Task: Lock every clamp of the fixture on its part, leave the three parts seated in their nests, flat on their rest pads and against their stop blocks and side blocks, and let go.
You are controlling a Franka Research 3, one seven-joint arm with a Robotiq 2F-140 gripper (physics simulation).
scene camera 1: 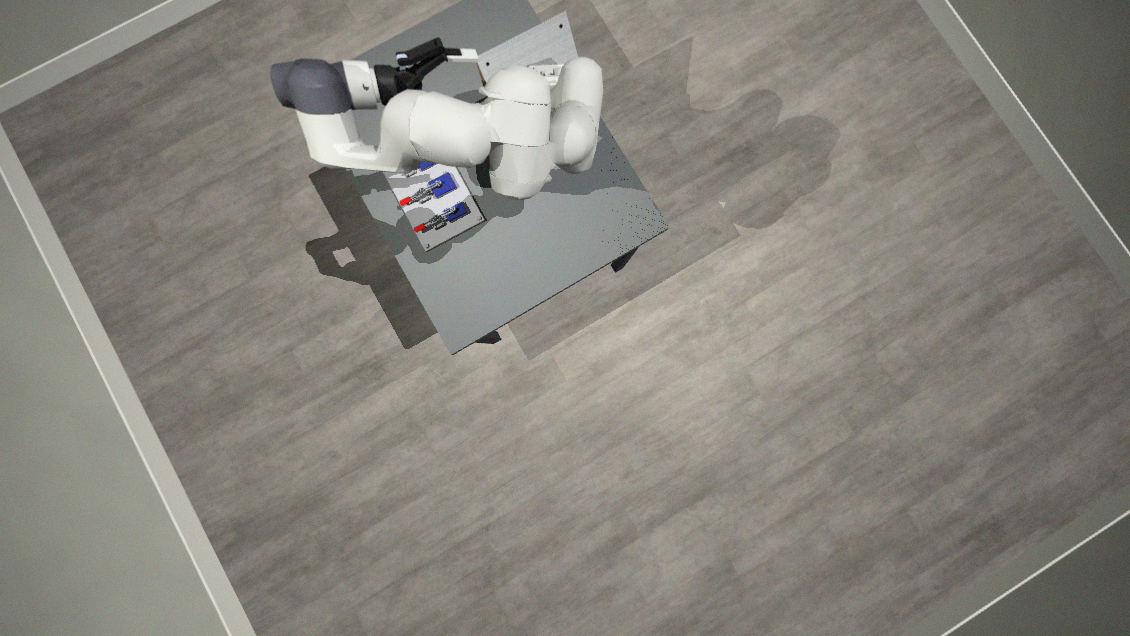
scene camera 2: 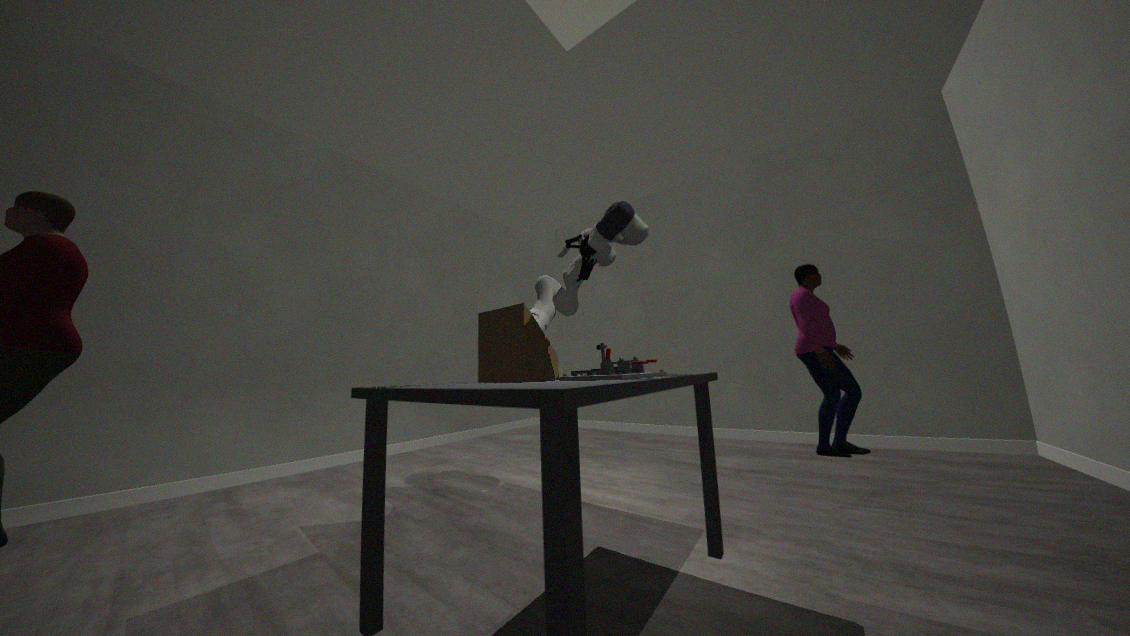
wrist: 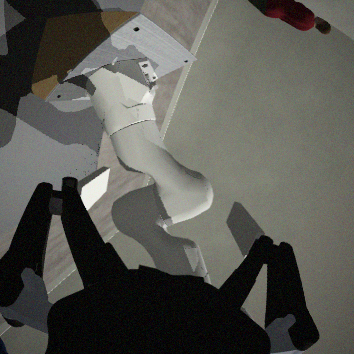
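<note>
The fixture plate (scene camera 1: 442, 237) (scene camera 2: 612, 376) lies on the table, partly under the arm in scene camera 1. Two clamps (scene camera 1: 427, 193) (scene camera 1: 439, 220) show there with red handles lying outward, beside blue pieces (scene camera 1: 445, 184) (scene camera 1: 457, 210). A third blue piece (scene camera 1: 427, 165) is mostly hidden by the arm. In scene camera 2, one red handle (scene camera 2: 608, 354) stands upright and another red handle (scene camera 2: 648, 361) lies level; which clamps these are, I cannot tell. Seating against pads and blocks is too small to judge. My gripper (scene camera 1: 458, 75) (scene camera 2: 572, 264) (wrist: 170, 196) is wide open and empty, high above the table.
A brown wedge-shaped mount (scene camera 2: 502, 347) (wrist: 75, 42) with a metal plate (scene camera 1: 529, 45) (wrist: 162, 45) stands on the table (scene camera 1: 537, 260) (scene camera 2: 474, 392) by the arm's base. The arm's links (scene camera 1: 450, 126) (wrist: 175, 185) bend beside the gripper. Two people (scene camera 2: 812, 323) (scene camera 2: 35, 292) stand beyond the table.
</note>
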